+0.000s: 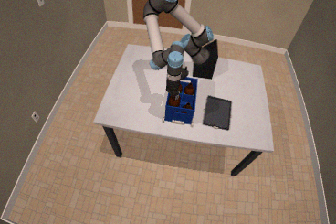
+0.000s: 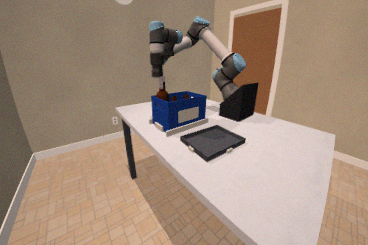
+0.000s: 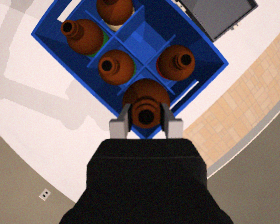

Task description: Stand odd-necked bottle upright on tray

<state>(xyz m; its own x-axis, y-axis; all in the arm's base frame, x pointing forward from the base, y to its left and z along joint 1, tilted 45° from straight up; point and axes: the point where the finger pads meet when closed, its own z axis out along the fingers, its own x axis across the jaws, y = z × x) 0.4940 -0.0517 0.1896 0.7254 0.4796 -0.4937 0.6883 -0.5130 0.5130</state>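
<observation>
My gripper is now 70 mm above the bottle. The rest, counted from my hand: dark tray (330 mm to the left, 230 mm below, 70 mm behind); then blue crate (160 mm below, 90 mm behind, 50 mm to the left).
</observation>
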